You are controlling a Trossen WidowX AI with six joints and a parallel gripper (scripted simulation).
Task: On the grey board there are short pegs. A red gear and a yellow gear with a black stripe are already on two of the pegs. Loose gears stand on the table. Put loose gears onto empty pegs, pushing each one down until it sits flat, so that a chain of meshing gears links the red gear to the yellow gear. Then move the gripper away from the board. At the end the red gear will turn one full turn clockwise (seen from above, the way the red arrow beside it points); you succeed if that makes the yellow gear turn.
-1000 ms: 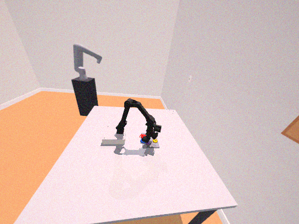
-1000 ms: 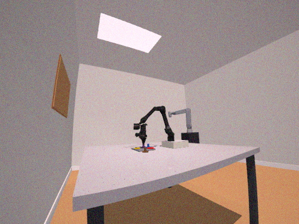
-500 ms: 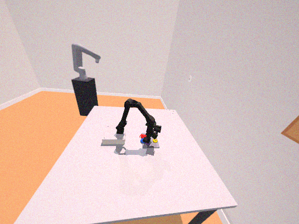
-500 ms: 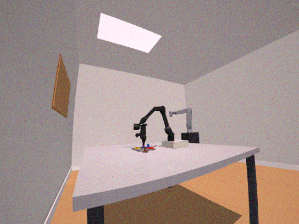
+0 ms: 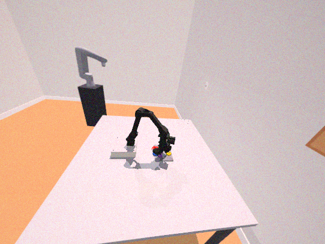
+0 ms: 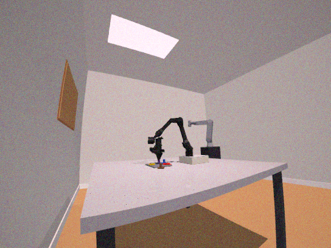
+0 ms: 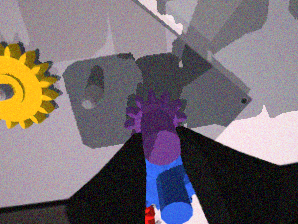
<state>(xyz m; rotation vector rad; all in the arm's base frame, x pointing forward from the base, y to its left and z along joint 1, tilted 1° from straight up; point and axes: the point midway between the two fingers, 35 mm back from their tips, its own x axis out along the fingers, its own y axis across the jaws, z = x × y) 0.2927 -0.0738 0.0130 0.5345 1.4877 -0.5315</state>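
Right now the purple gear is 1 cm below my gripper tip. Also, from my gripper tip: blue gear 4 cm behind, 3 cm to the left, 1 cm below; then yellow gear 8 cm ahead, 4 cm to the left, 2 cm below; then red gear 9 cm to the left, 4 cm behind, 2 cm below.
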